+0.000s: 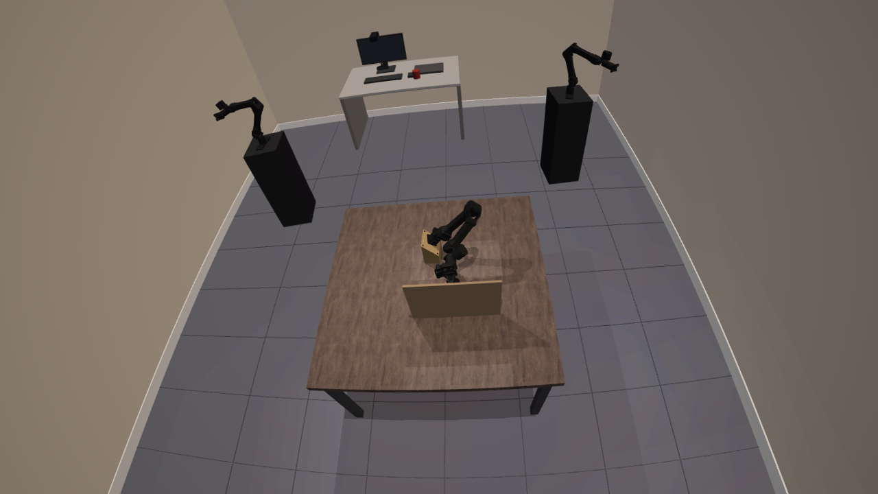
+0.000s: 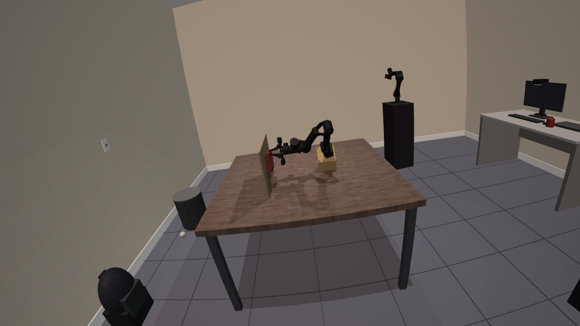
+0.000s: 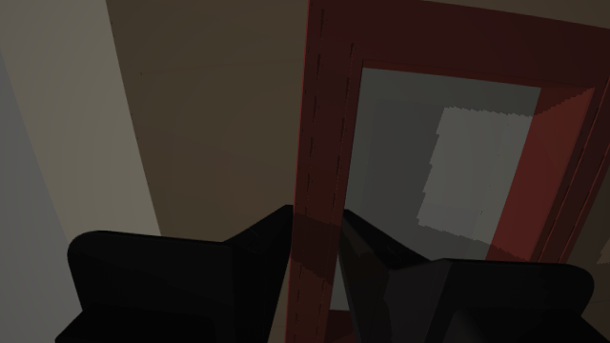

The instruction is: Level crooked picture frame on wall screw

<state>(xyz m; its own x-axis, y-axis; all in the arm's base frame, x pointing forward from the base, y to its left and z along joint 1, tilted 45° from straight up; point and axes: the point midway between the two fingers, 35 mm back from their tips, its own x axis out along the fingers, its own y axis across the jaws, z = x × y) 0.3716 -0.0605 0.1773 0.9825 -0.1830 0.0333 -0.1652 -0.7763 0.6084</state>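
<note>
My gripper tip is now 1 cm short of the picture frame, 1 cm to the right of it and 5 cm above it. Round my gripper tip: tan wall panel (2 cm ahead, 1 cm to the left, 7 cm below).
</note>
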